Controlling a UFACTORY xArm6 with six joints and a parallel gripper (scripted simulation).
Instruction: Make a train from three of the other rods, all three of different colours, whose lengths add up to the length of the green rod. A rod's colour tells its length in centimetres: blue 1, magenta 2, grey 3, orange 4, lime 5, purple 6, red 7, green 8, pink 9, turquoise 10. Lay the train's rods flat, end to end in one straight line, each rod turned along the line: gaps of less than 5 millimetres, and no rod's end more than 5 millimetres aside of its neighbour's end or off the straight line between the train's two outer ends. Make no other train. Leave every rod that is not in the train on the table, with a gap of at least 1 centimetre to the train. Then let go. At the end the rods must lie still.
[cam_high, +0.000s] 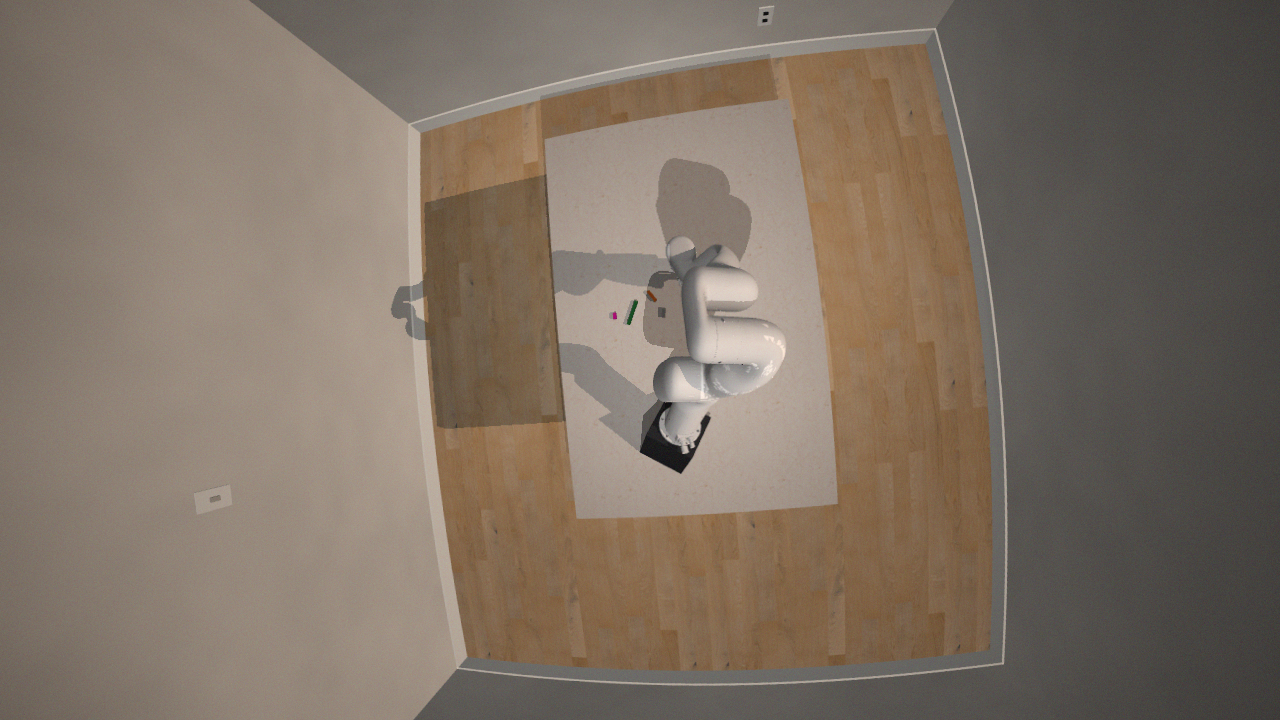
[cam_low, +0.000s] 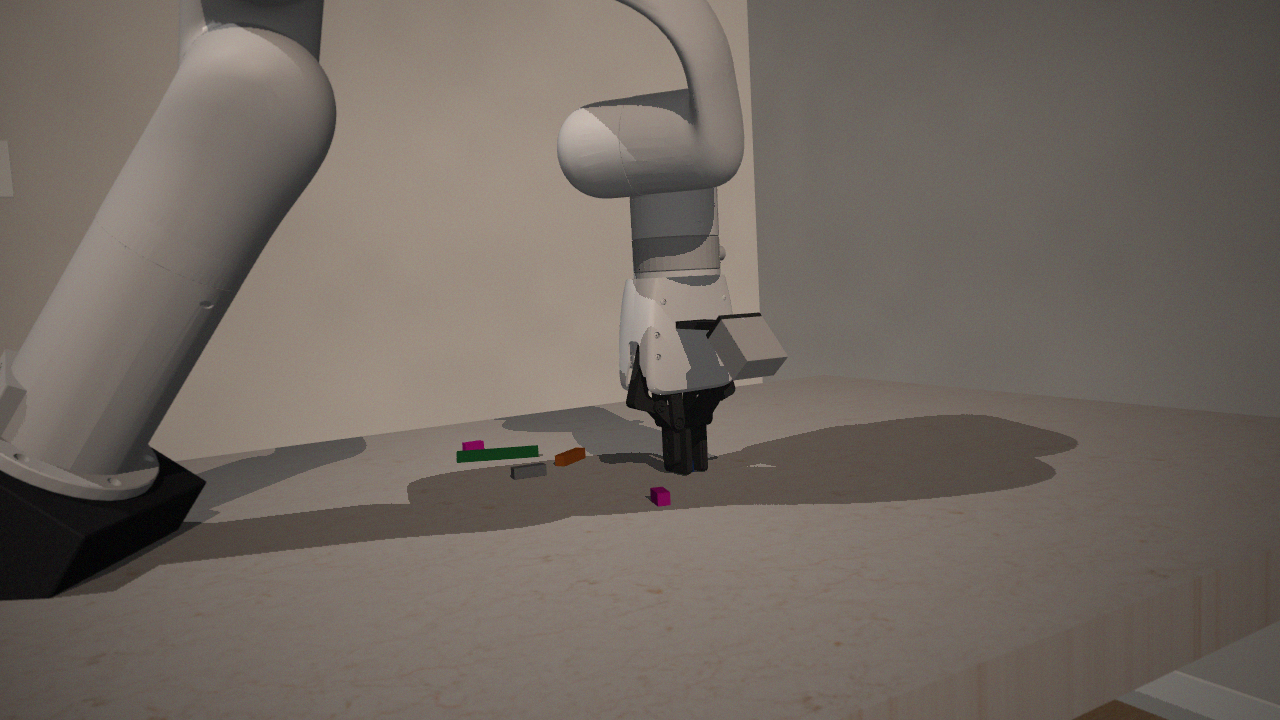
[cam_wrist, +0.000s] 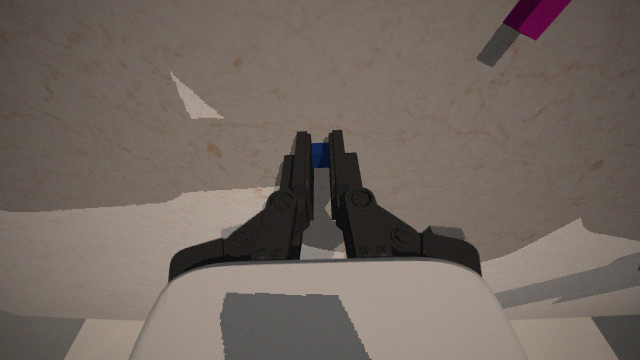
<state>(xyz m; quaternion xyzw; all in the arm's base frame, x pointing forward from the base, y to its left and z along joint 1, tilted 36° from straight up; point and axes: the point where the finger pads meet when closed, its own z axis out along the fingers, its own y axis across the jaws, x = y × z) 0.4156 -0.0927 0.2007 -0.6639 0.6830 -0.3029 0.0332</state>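
Now: the grey rod 90 mm behind my hand, 110 mm to the left of it and 20 mm below it. The rest, counted from my hand: green rod (60 mm behind, 200 mm to the left, 20 mm below); blue rod (20 mm below); orange rod (30 mm behind, 130 mm to the left, 20 mm below).
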